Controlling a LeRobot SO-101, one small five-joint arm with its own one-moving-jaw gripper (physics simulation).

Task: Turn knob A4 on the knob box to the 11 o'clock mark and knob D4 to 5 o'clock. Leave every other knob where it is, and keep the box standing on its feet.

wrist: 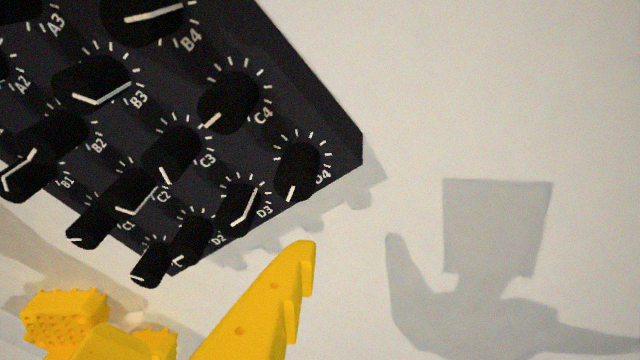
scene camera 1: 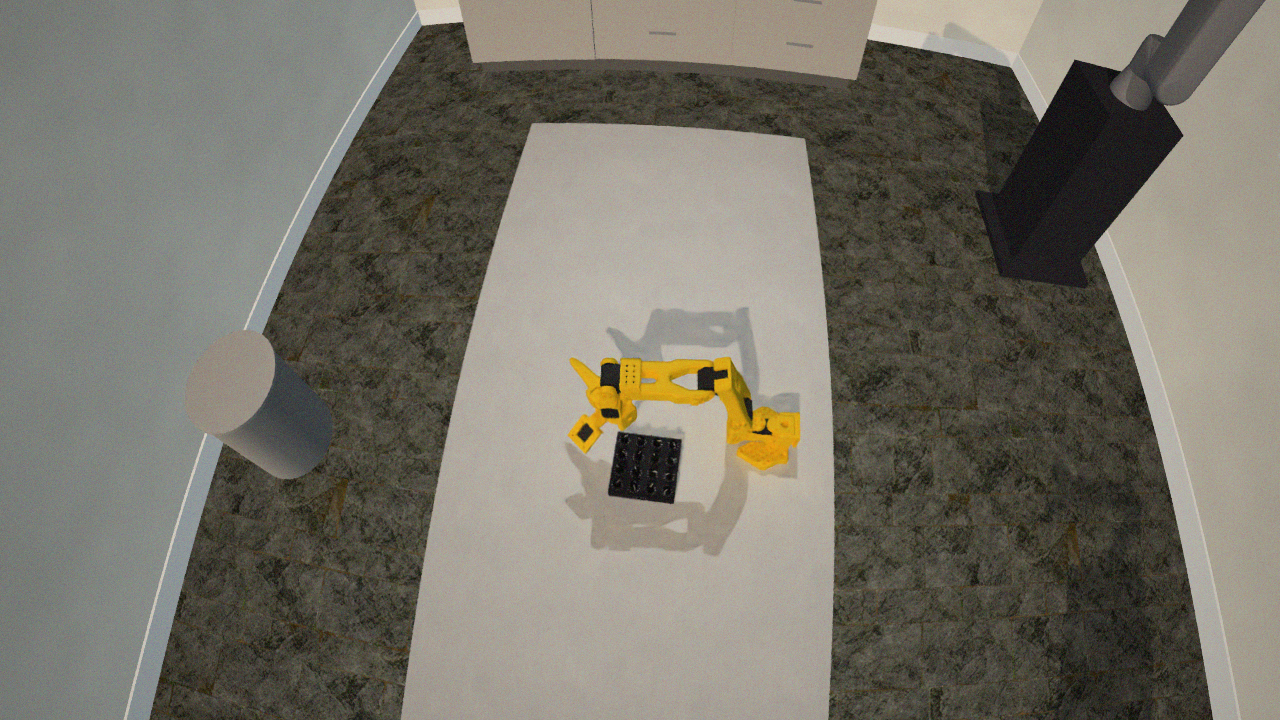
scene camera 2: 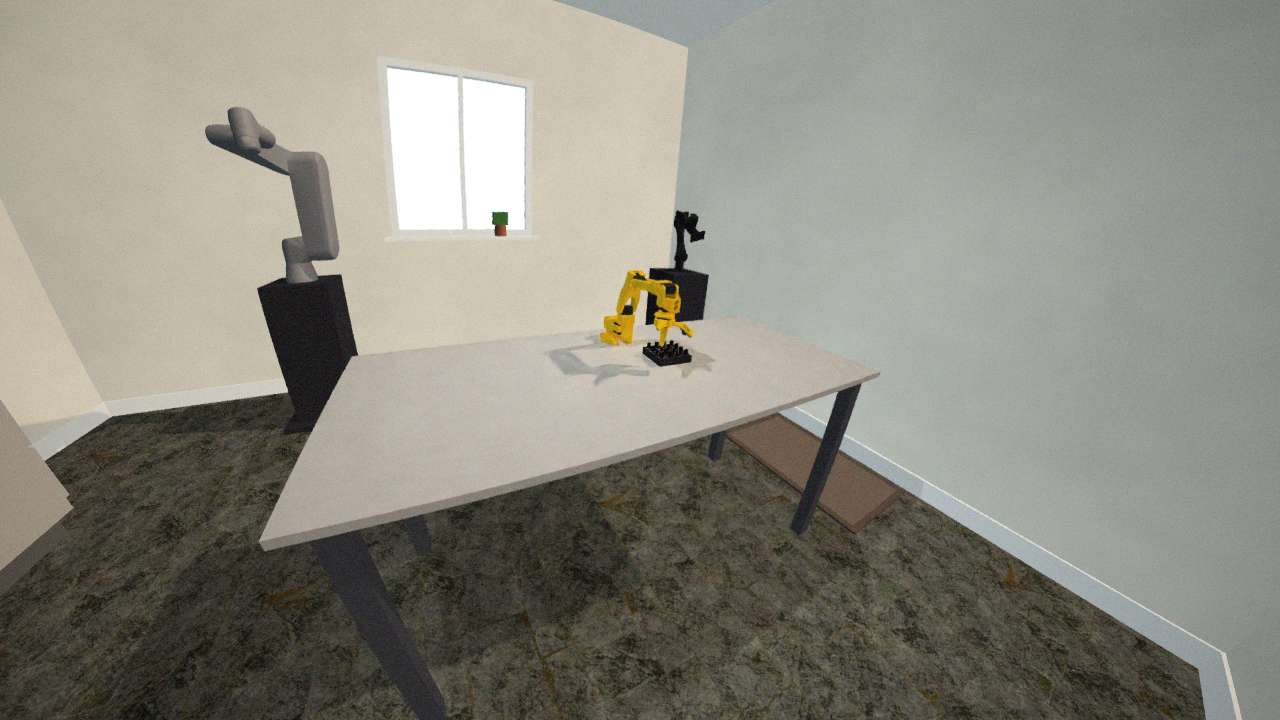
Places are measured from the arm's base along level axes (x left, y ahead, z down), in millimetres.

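Where they show: hand, tool point: (wrist: 314, 261) (scene camera 1: 621, 426) (scene camera 2: 661, 345); arm's base, link origin: (wrist: 122, 322) (scene camera 1: 752, 439) (scene camera 2: 619, 341).
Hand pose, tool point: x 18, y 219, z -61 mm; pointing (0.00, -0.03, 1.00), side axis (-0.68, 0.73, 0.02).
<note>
Things, the pixels of their top centre, and the offset from my tool point. Level surfaces: height alone.
- black knob box, top centre: (wrist: 95, 158) (scene camera 1: 645, 462) (scene camera 2: 667, 346) dx +50, dy -43, dz +23 mm
- pale table, surface height: dz +61 mm
- D3, top centre: (wrist: 231, 225) dx +9, dy -31, dz +23 mm
The black knob box (scene camera 1: 640, 497) (scene camera 2: 669, 360) (wrist: 302, 102) stands flat on the table, with rows of black knobs and white pointer lines. In the wrist view, knob D4 (wrist: 300, 167) is at the box's near right corner, its white line towards the lower left; its exact clock mark is hard to tell. Knob A4 does not show in the wrist view and cannot be made out in the scene views. My gripper (scene camera 1: 597, 390) (scene camera 2: 676, 336) (wrist: 296, 265) is fully open and empty; one notched jaw shows in the wrist view, its tip just short of the D row in the picture.
The yellow arm's base (scene camera 1: 778, 429) (scene camera 2: 617, 329) stands on the pale table (scene camera 1: 662, 205) (scene camera 2: 501, 411). Knobs C4 (wrist: 230, 97) and D3 (wrist: 240, 205) neighbour D4. A grey arm (scene camera 2: 313, 205) and a black arm (scene camera 2: 682, 237) stand on pedestals beyond the table.
</note>
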